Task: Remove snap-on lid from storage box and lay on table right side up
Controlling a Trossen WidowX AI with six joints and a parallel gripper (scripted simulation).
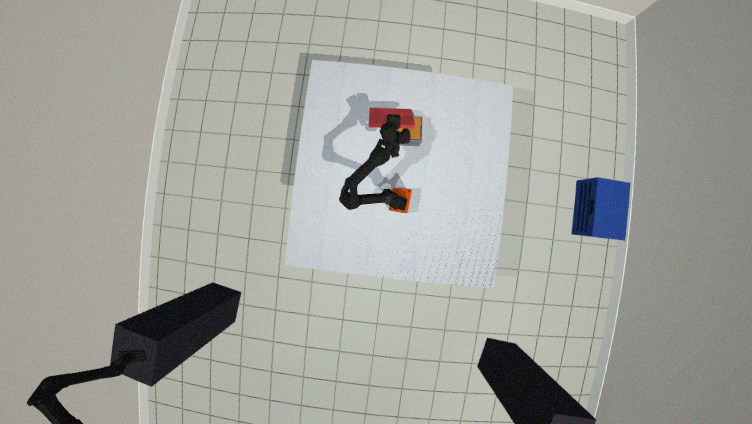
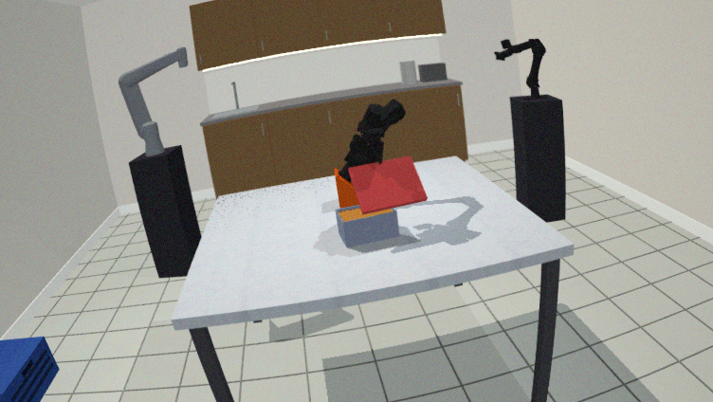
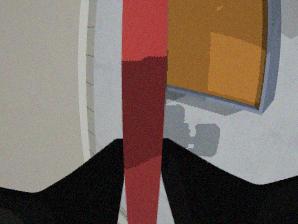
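Now: gripper tip 6 cm short of the red lid, 5 cm above it and 2 cm to the right of it. From my gripper tip the other things lie so: grey storage box (19 cm below, 7 cm to the right, 6 cm ahead).
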